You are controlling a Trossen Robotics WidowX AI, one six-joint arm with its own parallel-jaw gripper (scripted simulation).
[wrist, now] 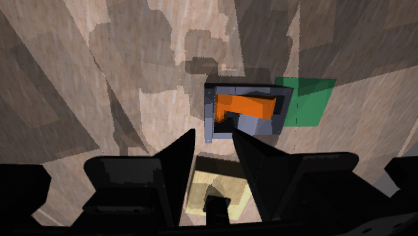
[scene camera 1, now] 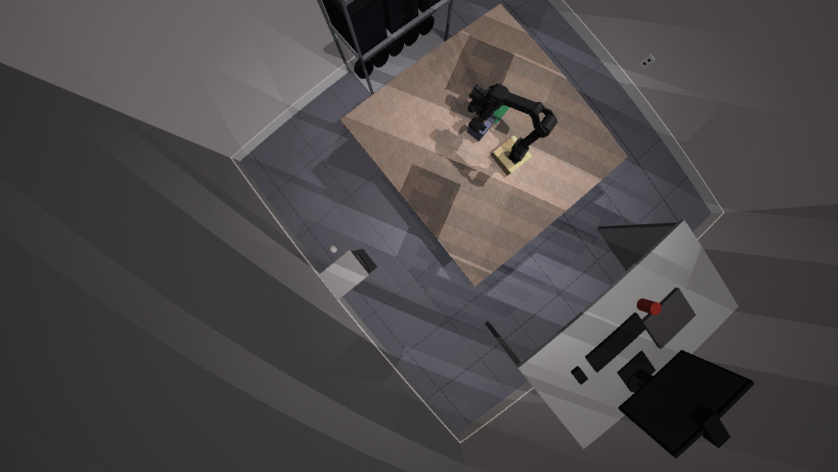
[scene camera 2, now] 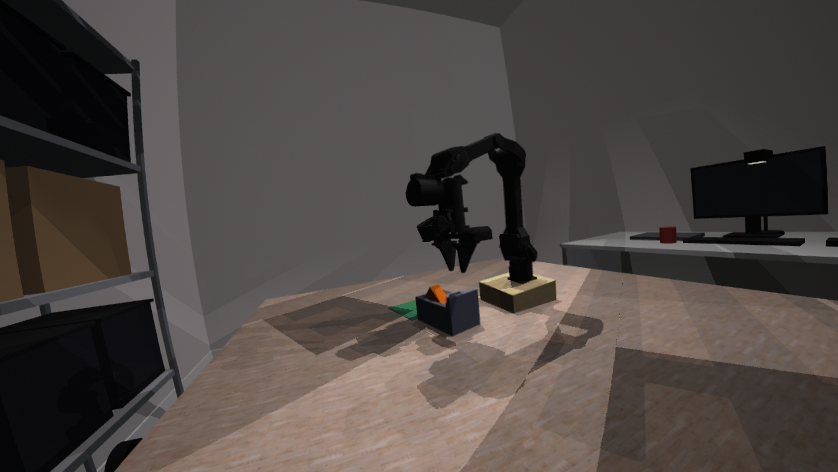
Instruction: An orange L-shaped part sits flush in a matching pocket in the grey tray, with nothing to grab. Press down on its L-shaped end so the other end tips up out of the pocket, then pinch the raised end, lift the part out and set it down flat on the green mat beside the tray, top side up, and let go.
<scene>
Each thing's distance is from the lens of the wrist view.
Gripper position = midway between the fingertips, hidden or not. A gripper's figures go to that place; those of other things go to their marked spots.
my gripper (wrist: 214, 132): 0.12 m
orange L-shaped part (wrist: 261, 106): 0.18 m
green mat (wrist: 310, 96): 0.35 m
The marked spots on the orange L-shaped part and the green mat are 0.19 m apart.
</scene>
